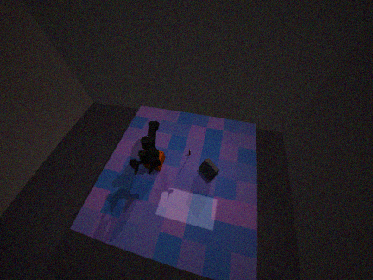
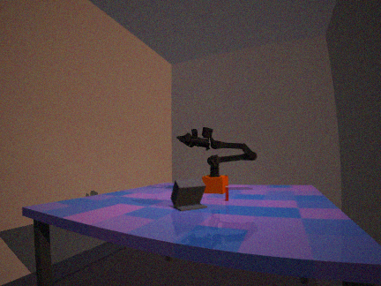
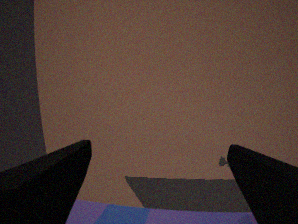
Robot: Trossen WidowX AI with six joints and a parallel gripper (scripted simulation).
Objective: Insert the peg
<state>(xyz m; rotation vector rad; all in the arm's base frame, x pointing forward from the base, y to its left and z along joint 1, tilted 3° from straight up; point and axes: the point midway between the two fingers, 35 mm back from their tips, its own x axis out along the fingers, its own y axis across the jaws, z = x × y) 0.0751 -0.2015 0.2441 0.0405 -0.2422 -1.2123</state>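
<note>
Right now the dark red peg is 400 mm to the left of my gripper tip, 310 mm below it and 150 mm ahead of it. Round my gripper tip: dark grey sloped panel 350 mm ahead, 300 mm below, 280 mm to the left.
</note>
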